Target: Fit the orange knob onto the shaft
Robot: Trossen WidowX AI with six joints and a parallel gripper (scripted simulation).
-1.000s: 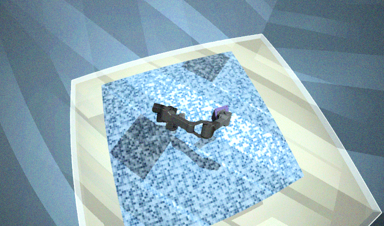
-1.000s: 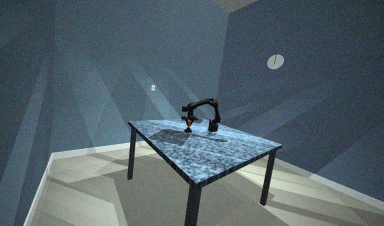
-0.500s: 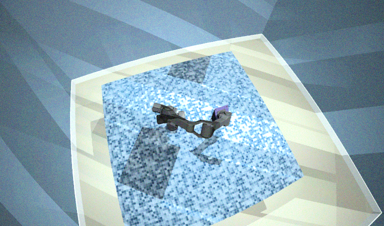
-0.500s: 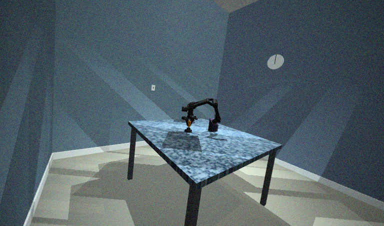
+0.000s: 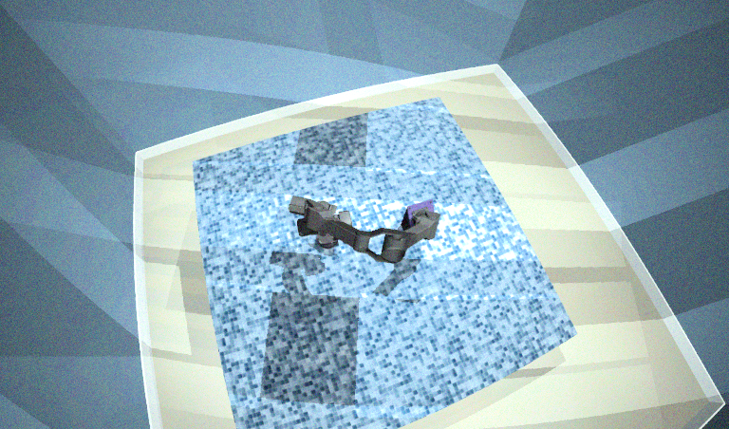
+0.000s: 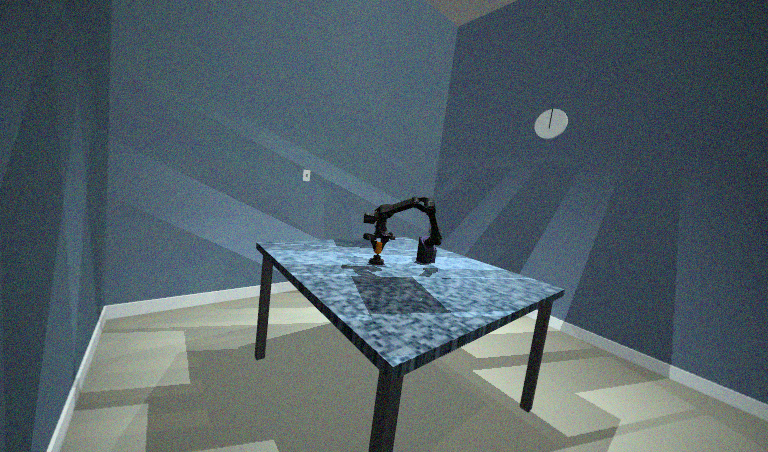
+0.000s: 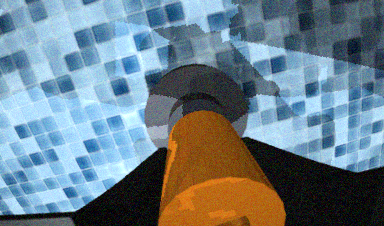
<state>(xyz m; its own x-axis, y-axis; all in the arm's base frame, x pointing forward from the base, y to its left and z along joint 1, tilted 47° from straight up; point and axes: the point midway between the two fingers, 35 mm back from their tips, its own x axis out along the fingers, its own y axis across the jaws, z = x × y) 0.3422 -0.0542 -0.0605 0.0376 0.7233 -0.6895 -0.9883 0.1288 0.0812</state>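
Now: the orange knob 2 cm above my gripper tip. Also, from my gripper tip: pedestal 4 cm below.
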